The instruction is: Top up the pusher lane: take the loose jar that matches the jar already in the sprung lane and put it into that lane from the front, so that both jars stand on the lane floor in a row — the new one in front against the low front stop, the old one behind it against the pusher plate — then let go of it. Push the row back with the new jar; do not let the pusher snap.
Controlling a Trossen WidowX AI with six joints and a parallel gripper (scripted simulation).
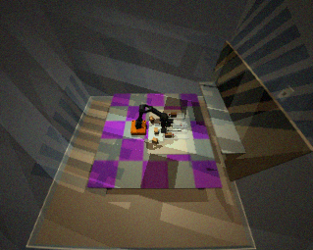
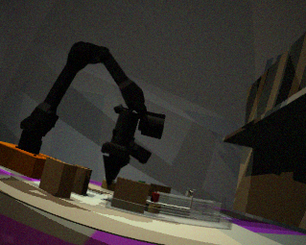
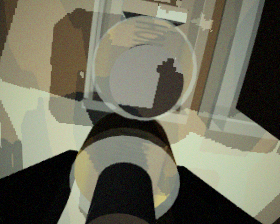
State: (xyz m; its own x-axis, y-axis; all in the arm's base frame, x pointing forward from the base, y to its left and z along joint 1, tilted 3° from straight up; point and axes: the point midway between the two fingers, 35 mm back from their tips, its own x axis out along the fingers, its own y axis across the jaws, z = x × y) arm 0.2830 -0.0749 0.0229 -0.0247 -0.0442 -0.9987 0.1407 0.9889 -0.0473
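The clear lane tray is 20 cm ahead of my gripper tip and 3 cm below it.
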